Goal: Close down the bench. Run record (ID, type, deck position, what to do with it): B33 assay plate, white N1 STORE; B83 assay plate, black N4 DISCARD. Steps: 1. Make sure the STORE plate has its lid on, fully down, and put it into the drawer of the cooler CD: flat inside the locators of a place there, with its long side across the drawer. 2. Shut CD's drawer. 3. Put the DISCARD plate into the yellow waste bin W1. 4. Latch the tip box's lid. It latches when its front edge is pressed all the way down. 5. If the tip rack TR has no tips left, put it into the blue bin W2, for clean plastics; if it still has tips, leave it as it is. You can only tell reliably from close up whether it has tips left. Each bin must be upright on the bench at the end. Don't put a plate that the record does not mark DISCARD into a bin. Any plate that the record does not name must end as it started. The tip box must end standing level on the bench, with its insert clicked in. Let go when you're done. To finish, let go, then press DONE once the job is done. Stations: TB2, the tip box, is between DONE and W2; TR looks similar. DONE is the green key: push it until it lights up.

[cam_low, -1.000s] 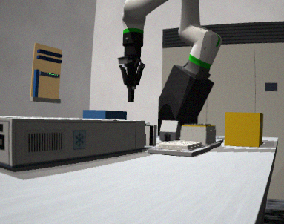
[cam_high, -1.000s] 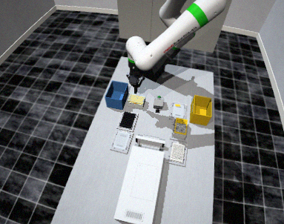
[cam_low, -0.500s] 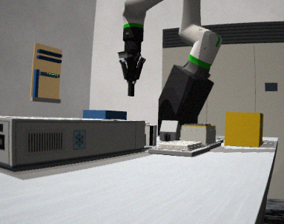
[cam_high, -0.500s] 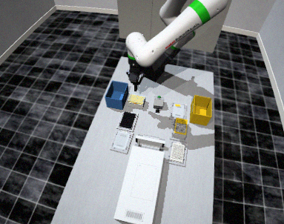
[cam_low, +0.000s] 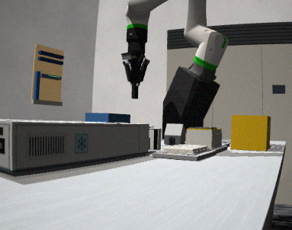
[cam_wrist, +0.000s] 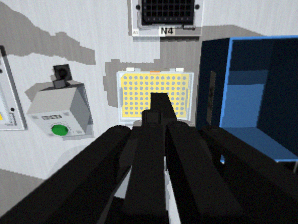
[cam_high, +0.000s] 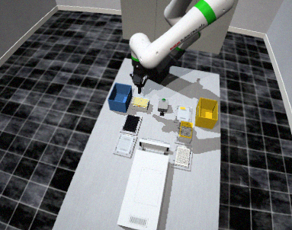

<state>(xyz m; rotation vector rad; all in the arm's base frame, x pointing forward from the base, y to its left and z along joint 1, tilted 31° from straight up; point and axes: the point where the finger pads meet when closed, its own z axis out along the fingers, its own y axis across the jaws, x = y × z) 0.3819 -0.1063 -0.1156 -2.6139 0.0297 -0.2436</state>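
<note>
Right now the clear tip box lid is 160 mm below my hand and 30 mm behind it. Round my hand: blue bin W2: 180 mm below, 150 mm to the right, 20 mm behind; green done key: 160 mm to the left, 150 mm below, 90 mm behind; yellow insert: 160 mm below, 20 mm behind.
</note>
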